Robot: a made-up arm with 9 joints. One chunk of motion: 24 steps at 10 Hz.
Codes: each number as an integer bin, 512 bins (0 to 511) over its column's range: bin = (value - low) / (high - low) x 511, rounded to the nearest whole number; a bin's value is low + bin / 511 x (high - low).
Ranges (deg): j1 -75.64..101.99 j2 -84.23..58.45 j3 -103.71..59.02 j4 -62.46..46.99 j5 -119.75..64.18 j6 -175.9..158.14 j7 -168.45..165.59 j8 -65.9..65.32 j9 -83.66..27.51
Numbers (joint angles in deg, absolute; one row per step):
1: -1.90 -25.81 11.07 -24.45 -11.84 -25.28 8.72 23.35 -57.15
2: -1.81 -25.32 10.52 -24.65 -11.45 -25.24 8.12 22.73 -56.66
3: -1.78 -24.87 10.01 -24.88 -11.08 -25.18 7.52 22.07 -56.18
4: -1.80 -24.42 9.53 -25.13 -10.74 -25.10 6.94 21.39 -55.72
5: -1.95 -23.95 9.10 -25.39 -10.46 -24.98 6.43 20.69 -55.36
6: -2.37 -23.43 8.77 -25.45 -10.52 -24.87 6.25 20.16 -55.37
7: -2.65 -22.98 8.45 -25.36 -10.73 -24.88 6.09 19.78 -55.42
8: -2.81 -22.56 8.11 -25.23 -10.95 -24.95 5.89 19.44 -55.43
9: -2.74 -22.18 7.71 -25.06 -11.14 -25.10 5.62 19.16 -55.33
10: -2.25 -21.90 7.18 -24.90 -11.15 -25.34 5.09 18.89 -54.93
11: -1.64 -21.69 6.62 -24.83 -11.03 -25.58 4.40 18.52 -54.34
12: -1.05 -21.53 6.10 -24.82 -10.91 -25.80 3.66 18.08 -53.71
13: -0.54 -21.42 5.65 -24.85 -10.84 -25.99 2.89 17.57 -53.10
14: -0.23 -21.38 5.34 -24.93 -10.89 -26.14 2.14 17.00 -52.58
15: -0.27 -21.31 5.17 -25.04 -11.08 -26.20 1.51 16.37 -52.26
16: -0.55 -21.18 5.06 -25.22 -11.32 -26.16 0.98 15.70 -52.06
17: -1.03 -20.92 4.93 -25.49 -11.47 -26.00 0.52 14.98 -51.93
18: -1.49 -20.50 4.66 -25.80 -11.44 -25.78 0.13 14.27 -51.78
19: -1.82 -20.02 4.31 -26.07 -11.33 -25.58 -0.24 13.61 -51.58
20: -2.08 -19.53 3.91 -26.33 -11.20 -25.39 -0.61 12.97 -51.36
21: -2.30 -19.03 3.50 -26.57 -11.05 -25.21 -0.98 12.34 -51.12
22: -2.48 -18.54 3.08 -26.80 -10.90 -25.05 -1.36 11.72 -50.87
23: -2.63 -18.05 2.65 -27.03 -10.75 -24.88 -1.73 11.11 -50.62
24: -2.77 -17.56 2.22 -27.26 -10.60 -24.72 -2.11 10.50 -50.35
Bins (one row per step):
1: 212 209 360 177 300 230 271 348 122
2: 212 211 359 177 301 230 270 345 124
3: 212 213 357 175 302 231 269 343 126
4: 212 214 356 174 303 231 268 340 128
5: 212 216 354 173 304 231 268 337 130
6: 211 218 353 173 303 231 267 335 130
7: 210 219 352 173 303 231 267 334 130
8: 210 221 351 174 302 231 267 332 130
9: 210 222 350 175 302 231 266 331 130
10: 211 223 348 175 302 230 265 330 132
11: 213 224 346 176 302 230 264 329 135
12: 215 225 345 176 302 230 263 327 138
13: 216 225 343 176 303 229 262 325 140
14: 217 225 342 175 302 229 261 323 143
15: 217 225 342 175 302 229 260 320 144
16: 216 226 342 174 301 229 259 318 145
17: 215 227 341 173 301 229 258 315 146
18: 213 228 340 171 301 230 258 312 147
19: 212 230 339 170 301 230 257 310 147
20: 212 232 338 169 302 230 257 307 148
21: 211 234 337 168 302 231 256 305 150
22: 210 235 335 166 302 231 256 302 151
23: 210 237 334 165 303 231 255 300 152
24: 210 239 333 164 303 231 254 298 153

